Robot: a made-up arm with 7 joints.
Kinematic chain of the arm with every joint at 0, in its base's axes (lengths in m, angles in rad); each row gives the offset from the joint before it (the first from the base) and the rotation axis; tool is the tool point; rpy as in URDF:
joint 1: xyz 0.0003 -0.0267 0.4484 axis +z
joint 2: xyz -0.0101 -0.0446 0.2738 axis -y
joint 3: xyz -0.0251 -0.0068 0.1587 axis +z
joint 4: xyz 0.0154 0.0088 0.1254 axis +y
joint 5: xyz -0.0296 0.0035 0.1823 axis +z
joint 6: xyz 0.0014 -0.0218 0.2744 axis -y
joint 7: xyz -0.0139 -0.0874 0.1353 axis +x
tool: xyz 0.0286 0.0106 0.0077 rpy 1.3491 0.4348 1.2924
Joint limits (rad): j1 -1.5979..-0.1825 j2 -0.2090..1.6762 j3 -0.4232..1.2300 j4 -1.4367..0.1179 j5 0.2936..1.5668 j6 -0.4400..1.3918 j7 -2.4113..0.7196
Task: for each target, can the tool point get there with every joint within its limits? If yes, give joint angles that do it. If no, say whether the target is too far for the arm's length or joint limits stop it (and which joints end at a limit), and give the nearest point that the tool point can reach.
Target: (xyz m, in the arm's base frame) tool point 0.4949 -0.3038 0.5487
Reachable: no: joint limits stop it (at a limit: joint 1, joint 2, joint 3, joint 4, joint 5, joint 6) | nearest point 0.0477 0.1480 0.1777 | short by 0.736 m
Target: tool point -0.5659 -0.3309 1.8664
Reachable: no: too far | nearest point -0.3886 -0.2129 1.5104 | short by 0.415 m
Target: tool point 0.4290 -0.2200 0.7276
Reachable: no: joint limits stop it (at a limit: joint 1, joint 2, joint 3, joint 4, joint 6, joint 7) | nearest point -0.0942 -0.5831 0.9974 | short by 0.692 m
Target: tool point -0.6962 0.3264 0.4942
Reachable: yes | joints -0.8133 1.3687 0.2595 -0.7521 0.6431 0.8257 -1.4960
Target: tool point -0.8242 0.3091 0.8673
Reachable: yes | joints -0.5141 1.2722 0.2286 -0.2959 0.9042 0.0149 0.2308
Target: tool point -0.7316 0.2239 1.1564
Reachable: yes | joints -0.2978 1.0820 0.6145 -0.0231 1.2481 -0.2814 0.1900
